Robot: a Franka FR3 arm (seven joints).
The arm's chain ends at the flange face. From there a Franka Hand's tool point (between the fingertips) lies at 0.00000 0.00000 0.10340 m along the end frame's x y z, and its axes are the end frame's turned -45 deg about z.
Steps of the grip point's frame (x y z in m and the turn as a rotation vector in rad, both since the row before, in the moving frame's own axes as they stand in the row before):
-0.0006, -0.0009, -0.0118, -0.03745, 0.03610, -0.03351
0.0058, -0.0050, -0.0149, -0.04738, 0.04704, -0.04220
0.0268, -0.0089, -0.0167, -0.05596, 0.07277, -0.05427
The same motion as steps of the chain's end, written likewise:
-0.0064, -0.0002, -0.0117, -0.00095, 0.05201, -0.03351
-0.0063, -0.0075, -0.0147, -0.00024, 0.06677, -0.04220
0.0033, -0.0238, -0.0163, 0.01189, 0.09103, -0.05427

